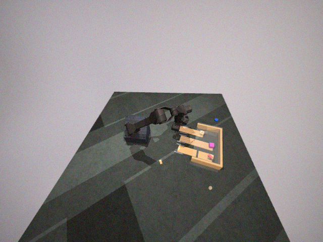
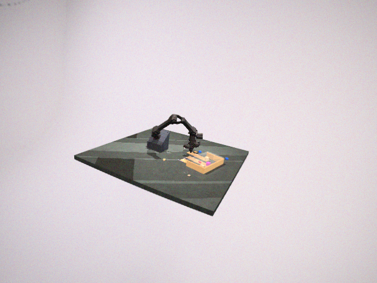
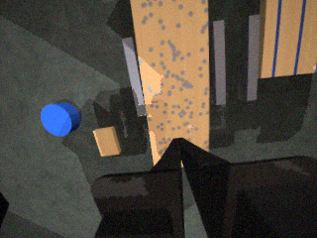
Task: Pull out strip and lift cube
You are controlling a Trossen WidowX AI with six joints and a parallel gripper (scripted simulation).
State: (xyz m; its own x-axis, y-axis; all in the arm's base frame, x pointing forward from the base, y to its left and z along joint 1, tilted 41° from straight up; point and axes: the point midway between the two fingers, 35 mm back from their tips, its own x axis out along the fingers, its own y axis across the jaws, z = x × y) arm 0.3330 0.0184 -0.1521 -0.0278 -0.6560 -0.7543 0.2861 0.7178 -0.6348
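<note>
My gripper tip is now 90 mm short of the speckled strip and 30 mm to the left of it. The rest, counted from my gripper tip: red piece 280 mm to the right, 200 mm ahead, 60 mm above; then tan block 310 mm to the right, 130 mm behind.
</note>
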